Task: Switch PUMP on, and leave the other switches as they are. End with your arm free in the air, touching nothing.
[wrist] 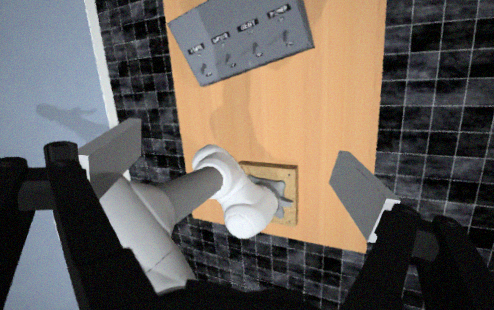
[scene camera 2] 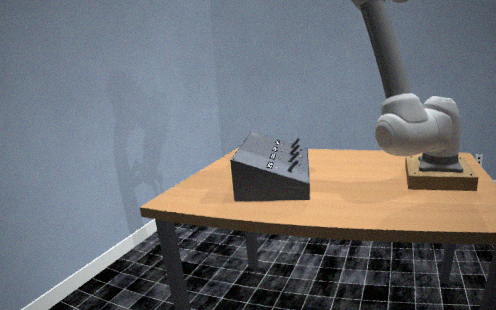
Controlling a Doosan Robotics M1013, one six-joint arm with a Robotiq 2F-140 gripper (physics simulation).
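Frame: origin at the arm's base, x down, y ahead, z right, level; centimetres.
Where they show: gripper, fingertip midpoint: (wrist: 240, 152); arm's base, origin of the base link: (wrist: 265, 196) (scene camera 2: 439, 165).
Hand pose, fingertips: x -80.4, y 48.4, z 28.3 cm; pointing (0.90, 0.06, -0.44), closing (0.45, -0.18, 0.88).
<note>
Each offset is from my fingertips to the centre of the thing. Level surfaces: height alone.
The grey sloped switch panel @(dx +80.0, dy +19.3, dz -39.7 cm) (scene camera 2: 270, 185) (wrist: 225, 20) stands on the table. In the wrist view four levers stand in a row below four labels. The PUMP label @(dx +74.8, dy +24.5, dz -22.5 cm) (wrist: 279, 11) is at the right end, with the PUMP lever @(dx +75.1, dy +16.6, dz -20.1 cm) (wrist: 287, 37) below it. Lever settings are too blurred to tell; the labels are too small to read in the scene view. My gripper (wrist: 240, 152) is open and empty, high above the table, with the panel beyond the fingertips toward the top of the wrist view. The gripper does not show in the scene view.
The wooden table @(dx +85.8 cm) (scene camera 2: 200, 200) (wrist: 320, 110) carries the panel and my arm's base plate (scene camera 2: 442, 182) (wrist: 293, 200). My arm's lower link (scene camera 2: 385, 50) (wrist: 195, 187) rises from the base. Blue-grey walls (scene camera 2: 65, 100) (wrist: 45, 50) and dark tiled floor (scene camera 2: 310, 270) surround the table.
</note>
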